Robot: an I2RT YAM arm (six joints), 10 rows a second.
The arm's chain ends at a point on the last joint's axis. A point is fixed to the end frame.
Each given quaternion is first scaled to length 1.
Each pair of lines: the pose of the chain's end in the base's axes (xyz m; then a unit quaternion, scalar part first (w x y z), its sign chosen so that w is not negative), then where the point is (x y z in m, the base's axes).
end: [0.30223, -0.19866, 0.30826, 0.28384, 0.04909, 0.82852, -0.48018]
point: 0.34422 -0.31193 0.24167
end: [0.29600, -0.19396, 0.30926, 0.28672, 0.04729, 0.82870, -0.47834]
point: 0.33897 -0.30681 0.24259
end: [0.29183, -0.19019, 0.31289, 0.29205, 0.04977, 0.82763, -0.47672]
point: 0.33580 -0.30279 0.24645
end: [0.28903, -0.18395, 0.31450, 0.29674, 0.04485, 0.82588, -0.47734]
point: 0.33462 -0.29641 0.24892
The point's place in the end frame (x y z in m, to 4 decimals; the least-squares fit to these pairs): 0.0211 0.0055 0.1362
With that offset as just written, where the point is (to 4 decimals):
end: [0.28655, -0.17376, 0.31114, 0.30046, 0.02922, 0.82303, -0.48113]
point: 0.3347 -0.2862 0.2473
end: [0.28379, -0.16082, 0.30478, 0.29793, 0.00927, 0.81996, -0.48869]
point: 0.3334 -0.2737 0.2429
